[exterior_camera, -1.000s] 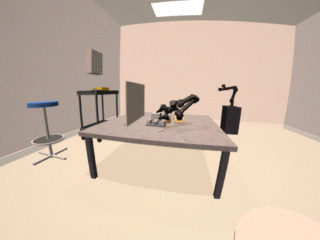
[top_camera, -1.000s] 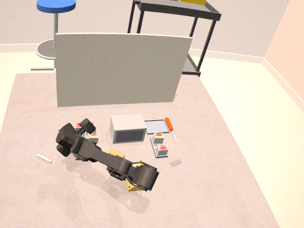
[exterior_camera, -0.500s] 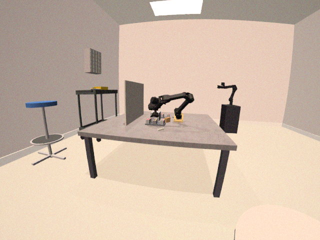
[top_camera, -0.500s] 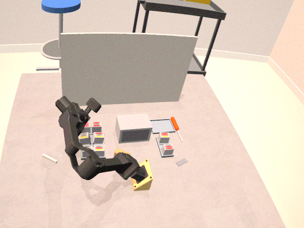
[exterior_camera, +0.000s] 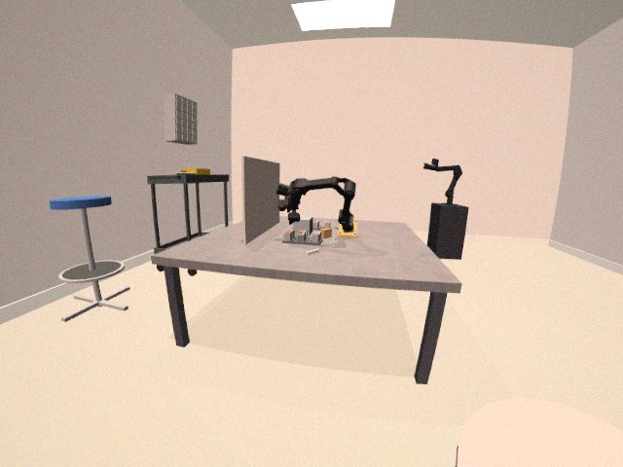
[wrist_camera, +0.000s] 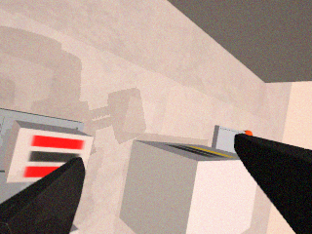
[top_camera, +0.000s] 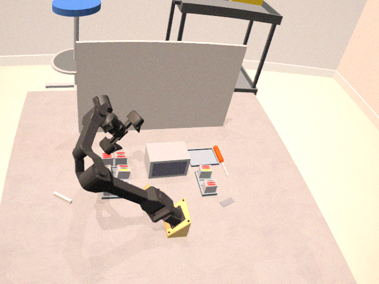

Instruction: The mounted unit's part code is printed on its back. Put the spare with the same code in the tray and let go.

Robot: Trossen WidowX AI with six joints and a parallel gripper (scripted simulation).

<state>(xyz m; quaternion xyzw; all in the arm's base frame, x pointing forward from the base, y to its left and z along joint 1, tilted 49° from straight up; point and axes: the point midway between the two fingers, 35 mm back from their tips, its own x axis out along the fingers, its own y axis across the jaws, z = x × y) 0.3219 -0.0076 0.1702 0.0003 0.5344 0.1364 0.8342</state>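
Right now the spare block is 110 mm to the left of my gripper tip, 90 mm behind it and 70 mm below it. Also, from my gripper tip: tall grey panel: 190 mm ahead, 150 mm to the right, 110 mm above; then flat grey tray: 320 mm to the right, 110 mm below, 30 mm behind; then mounted unit: 130 mm to the right, 60 mm below, 60 mm behind.
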